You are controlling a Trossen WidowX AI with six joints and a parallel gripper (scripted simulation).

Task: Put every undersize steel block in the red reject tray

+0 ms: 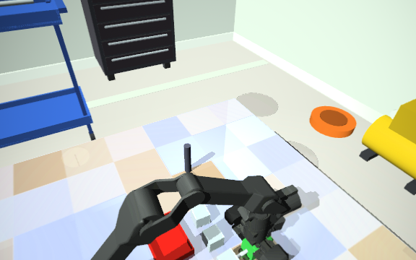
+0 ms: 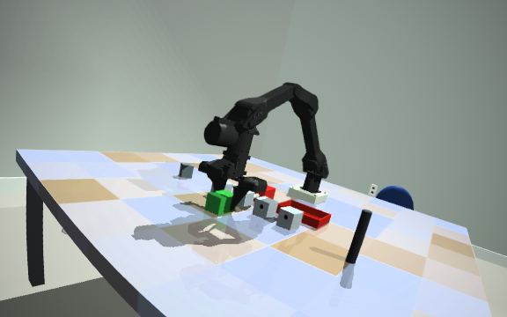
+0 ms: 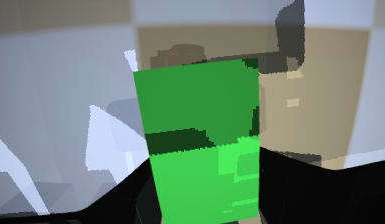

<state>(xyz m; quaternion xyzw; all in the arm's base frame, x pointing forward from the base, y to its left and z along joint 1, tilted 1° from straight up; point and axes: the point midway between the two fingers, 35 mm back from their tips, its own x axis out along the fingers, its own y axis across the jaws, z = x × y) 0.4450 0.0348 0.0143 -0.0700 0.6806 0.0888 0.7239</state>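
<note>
Right now the green GO gauge is 1 cm behind my gripper tip and 2 cm above it. From my gripper tip the other things lie so: red reject tray 21 cm behind, 11 cm to the left.
</note>
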